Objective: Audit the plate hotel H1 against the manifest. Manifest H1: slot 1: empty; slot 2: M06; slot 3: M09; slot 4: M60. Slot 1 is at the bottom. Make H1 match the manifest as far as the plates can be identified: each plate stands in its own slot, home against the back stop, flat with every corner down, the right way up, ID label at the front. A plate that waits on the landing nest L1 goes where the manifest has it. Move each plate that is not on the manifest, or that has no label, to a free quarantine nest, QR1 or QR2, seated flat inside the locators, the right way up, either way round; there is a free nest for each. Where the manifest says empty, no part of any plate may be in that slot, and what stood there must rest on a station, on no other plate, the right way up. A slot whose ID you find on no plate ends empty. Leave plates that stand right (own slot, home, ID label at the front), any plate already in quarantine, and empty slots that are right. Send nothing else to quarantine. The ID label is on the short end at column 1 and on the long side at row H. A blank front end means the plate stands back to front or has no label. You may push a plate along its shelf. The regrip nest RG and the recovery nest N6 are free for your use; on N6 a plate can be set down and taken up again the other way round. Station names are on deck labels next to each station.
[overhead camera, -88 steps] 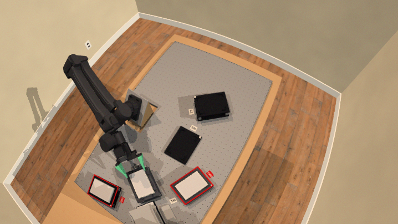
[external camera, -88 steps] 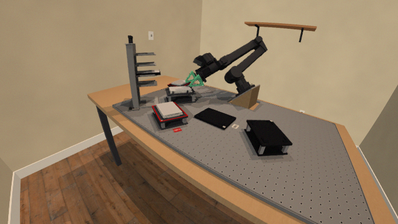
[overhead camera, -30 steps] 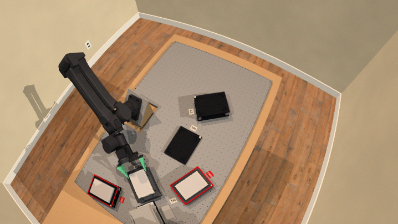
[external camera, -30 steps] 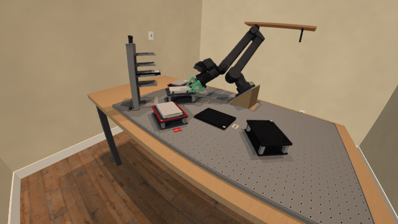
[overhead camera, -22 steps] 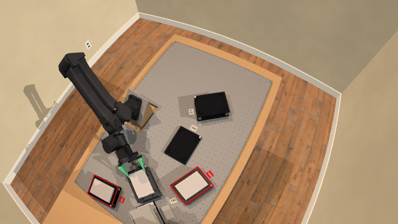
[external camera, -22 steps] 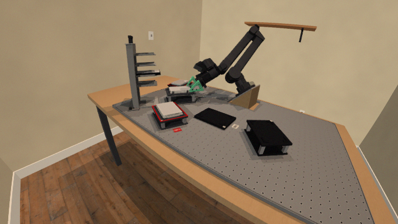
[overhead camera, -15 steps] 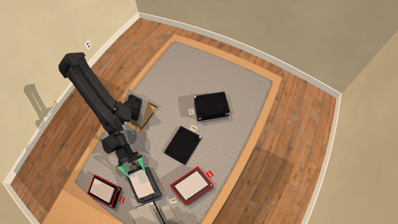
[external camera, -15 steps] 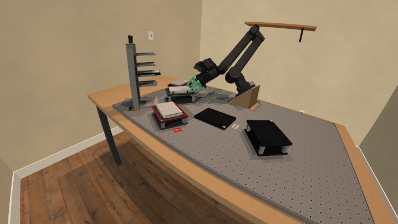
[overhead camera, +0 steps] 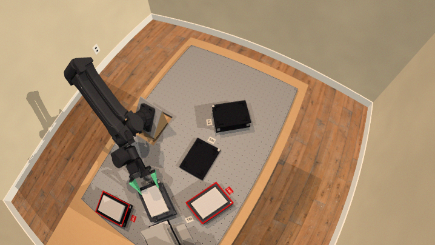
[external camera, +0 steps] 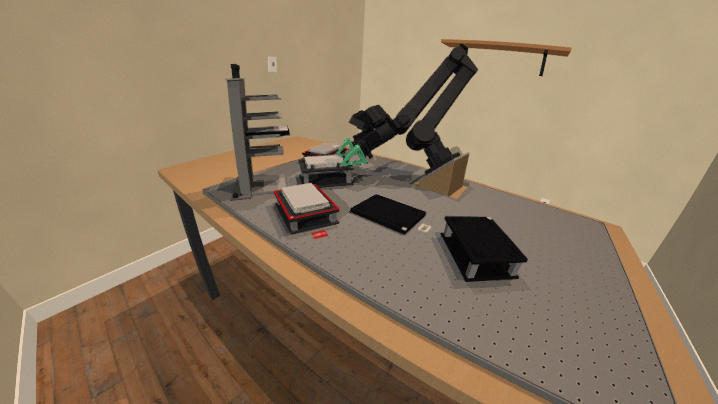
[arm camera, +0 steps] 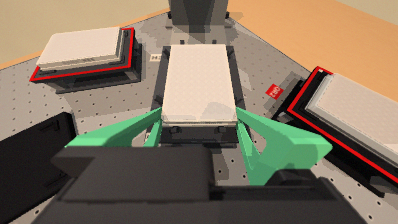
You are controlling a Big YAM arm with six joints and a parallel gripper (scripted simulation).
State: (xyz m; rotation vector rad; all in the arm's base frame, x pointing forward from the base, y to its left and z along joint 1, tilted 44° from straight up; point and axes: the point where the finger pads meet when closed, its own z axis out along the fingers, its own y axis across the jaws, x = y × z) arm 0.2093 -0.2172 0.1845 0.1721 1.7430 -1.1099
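The grey regrip nest is 4 cm ahead of my hand, 3 cm to the right of it and 1 cm below it. Also, from my hand: H1 deck label (20 cm ahead, 2 cm to the right, 7 cm below); then dark plate (19 cm ahead, 13 cm to the right, 10 cm above); then red-edged quarantine nest (12 cm behind, 19 cm to the right, 3 cm below).
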